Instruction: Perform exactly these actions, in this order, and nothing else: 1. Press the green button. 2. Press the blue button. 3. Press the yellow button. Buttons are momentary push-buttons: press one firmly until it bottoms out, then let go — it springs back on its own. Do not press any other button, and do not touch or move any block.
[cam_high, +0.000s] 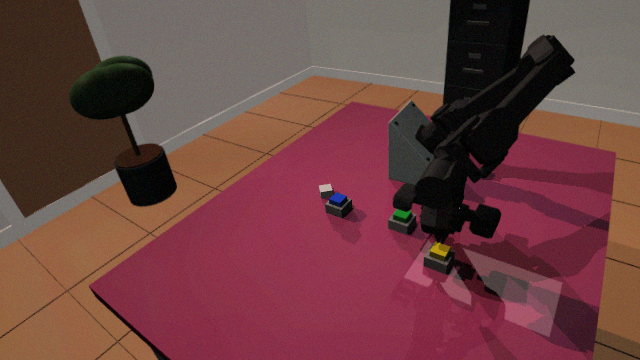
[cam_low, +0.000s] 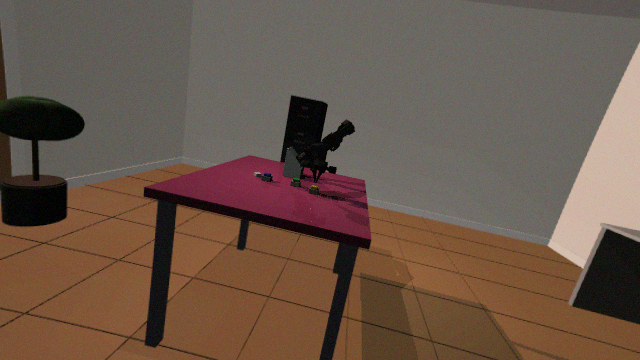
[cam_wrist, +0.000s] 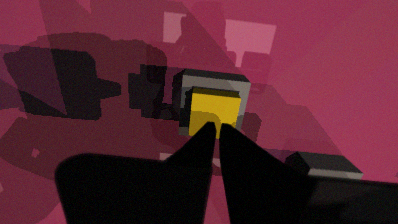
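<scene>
My gripper tip is 30 mm above the yellow button. The rest, counted from my gripper tip: blue button: 90 mm behind, 260 mm to the right, 30 mm below; small white block: 140 mm behind, 320 mm to the right, 50 mm below; green button: 90 mm behind, 100 mm to the right, 30 mm below.
</scene>
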